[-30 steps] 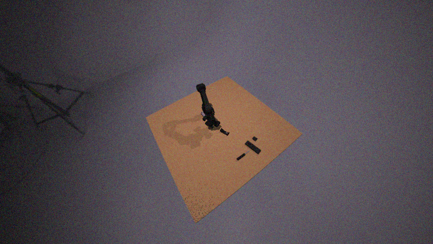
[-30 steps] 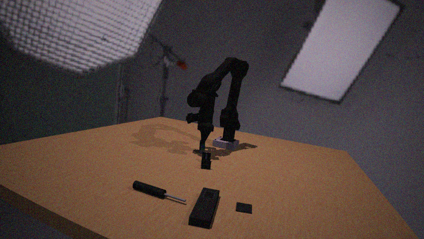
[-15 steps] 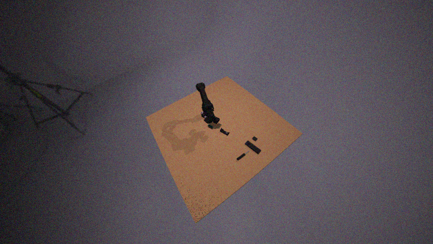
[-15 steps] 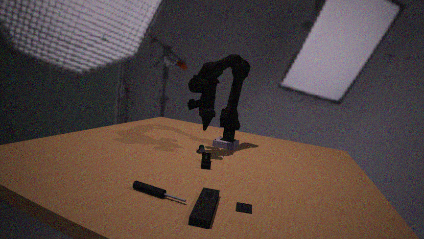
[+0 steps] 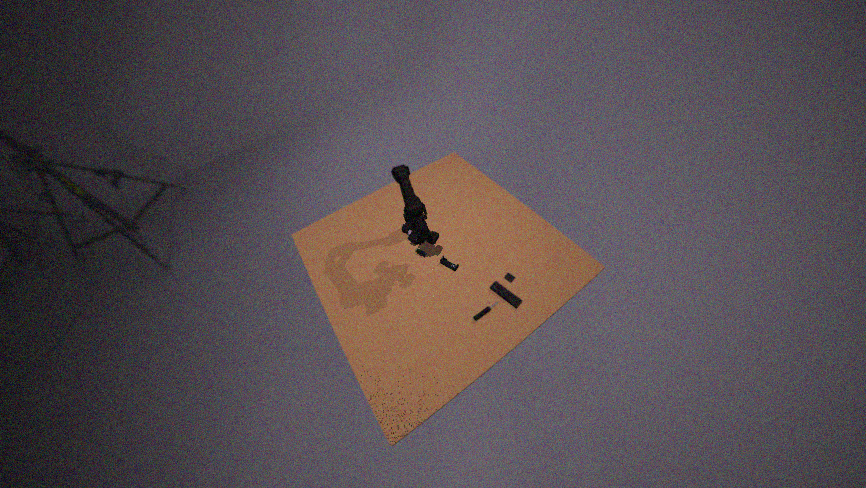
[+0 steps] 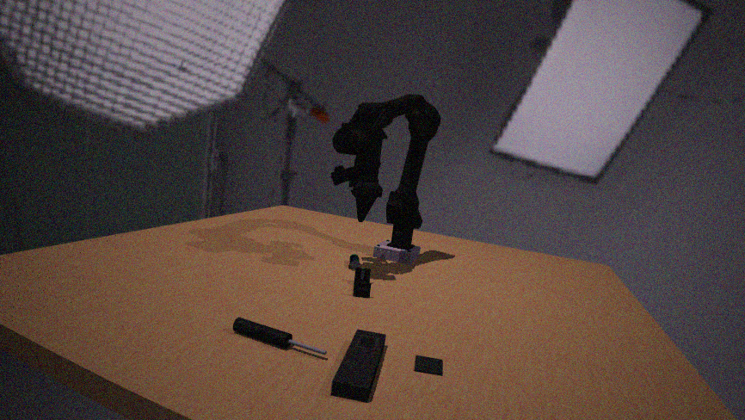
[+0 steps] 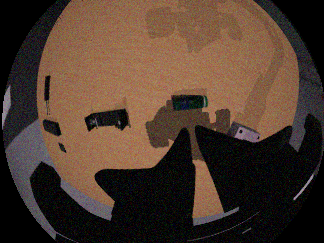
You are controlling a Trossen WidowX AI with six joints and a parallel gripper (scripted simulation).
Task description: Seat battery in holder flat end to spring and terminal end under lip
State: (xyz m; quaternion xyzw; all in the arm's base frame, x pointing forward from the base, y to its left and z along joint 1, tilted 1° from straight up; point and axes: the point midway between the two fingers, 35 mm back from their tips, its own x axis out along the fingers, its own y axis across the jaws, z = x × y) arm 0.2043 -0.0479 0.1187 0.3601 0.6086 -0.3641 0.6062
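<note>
Now: gripper tip 110 mm above the battery, 20 mm past it and 10 mm to the left of it. From my gripper tip the other things lie so: black-handled screwdriver (450 mm ahead, 110 mm below, 90 mm to the left); then black remote control (430 mm ahead, 210 mm to the left, 100 mm below); then battery cover (370 mm ahead, 290 mm to the left, 120 mm below).
</note>
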